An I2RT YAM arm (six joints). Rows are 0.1 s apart.
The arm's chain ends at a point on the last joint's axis. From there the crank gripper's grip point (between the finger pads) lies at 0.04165 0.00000 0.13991 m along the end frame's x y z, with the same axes.
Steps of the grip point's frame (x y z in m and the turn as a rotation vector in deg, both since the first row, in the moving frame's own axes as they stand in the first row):
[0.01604, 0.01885, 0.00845, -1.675, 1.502, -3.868]
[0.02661, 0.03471, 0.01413, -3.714, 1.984, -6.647]
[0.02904, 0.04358, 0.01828, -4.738, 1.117, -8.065]
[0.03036, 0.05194, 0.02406, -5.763, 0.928, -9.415]
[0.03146, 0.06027, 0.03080, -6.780, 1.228, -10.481]
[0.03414, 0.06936, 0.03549, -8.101, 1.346, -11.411]
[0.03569, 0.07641, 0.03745, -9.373, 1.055, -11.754]
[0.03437, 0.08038, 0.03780, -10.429, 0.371, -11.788]
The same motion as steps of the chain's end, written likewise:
[0.01235, 0.01771, 0.00961, -1.675, 1.502, -3.868]
[0.02156, 0.03081, 0.01579, -3.714, 1.984, -6.647]
[0.02593, 0.03812, 0.01935, -4.738, 1.117, -8.065]
[0.02752, 0.04498, 0.02511, -5.763, 0.928, -9.415]
[0.02768, 0.05173, 0.03224, -6.780, 1.228, -10.481]
[0.02976, 0.05838, 0.03731, -8.101, 1.346, -11.411]
[0.03169, 0.06256, 0.03940, -9.373, 1.055, -11.754]
[0.03175, 0.06381, 0.03960, -10.429, 0.371, -11.788]

